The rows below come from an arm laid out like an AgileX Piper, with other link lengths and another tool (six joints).
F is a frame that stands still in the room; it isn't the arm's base.
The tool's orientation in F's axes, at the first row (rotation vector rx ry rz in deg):
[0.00 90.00 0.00]
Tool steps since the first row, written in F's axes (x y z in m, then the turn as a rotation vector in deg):
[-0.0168 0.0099 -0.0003 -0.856 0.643 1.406]
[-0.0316 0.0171 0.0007 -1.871 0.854 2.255]
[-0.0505 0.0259 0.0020 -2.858 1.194 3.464]
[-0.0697 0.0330 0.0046 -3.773 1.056 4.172]
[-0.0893 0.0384 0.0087 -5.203 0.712 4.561]
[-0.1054 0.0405 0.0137 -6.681 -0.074 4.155]
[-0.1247 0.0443 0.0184 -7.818 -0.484 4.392]
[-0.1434 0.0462 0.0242 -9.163 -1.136 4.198]
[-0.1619 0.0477 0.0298 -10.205 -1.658 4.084]
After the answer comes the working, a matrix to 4 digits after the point.
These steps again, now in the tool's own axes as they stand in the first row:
[0.0003 0.0099 -0.0168 -1.406 0.643 -0.856]
[-0.0007 0.0171 -0.0316 -2.255 0.854 -1.871]
[-0.0020 0.0259 -0.0505 -3.464 1.194 -2.858]
[-0.0046 0.0330 -0.0697 -4.172 1.056 -3.773]
[-0.0087 0.0384 -0.0893 -4.561 0.712 -5.203]
[-0.0137 0.0405 -0.1054 -4.155 -0.074 -6.681]
[-0.0184 0.0443 -0.1247 -4.392 -0.484 -7.818]
[-0.0242 0.0462 -0.1434 -4.198 -1.136 -9.163]
[-0.0298 0.0477 -0.1619 -4.084 -1.658 -10.205]

The tool's axes in the first row as the columns of a matrix, in F's axes (rounded; the answer above uses it unrounded):
[0.0000 0.0000 1.0000]
[0.0000 1.0000 0.0000]
[-1.0000 0.0000 0.0000]

